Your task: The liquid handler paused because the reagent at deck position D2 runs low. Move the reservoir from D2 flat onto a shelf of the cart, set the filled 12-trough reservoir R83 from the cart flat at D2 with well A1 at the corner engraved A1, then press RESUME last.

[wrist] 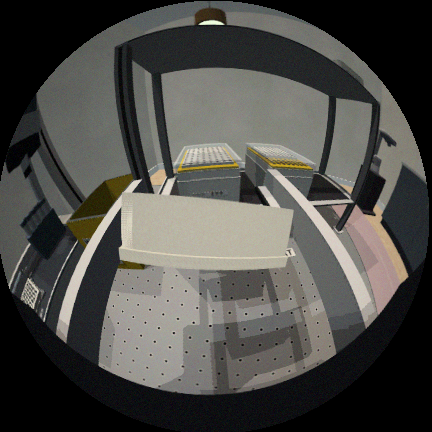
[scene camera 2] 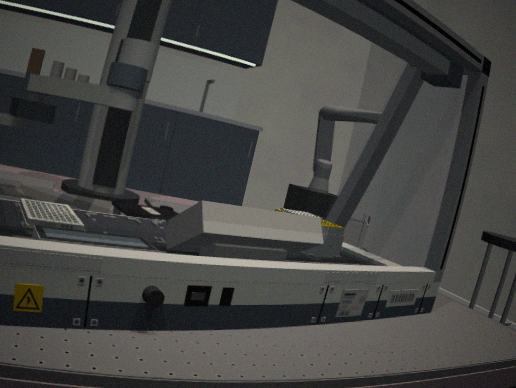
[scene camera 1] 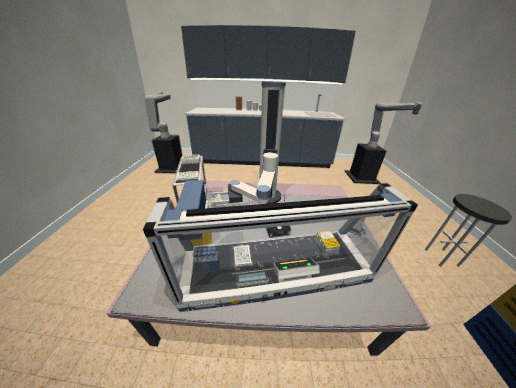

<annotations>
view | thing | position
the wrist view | my gripper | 204, 182
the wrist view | white-framed 12-trough reservoir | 177, 231
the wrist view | yellow waste bin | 85, 219
</annotations>
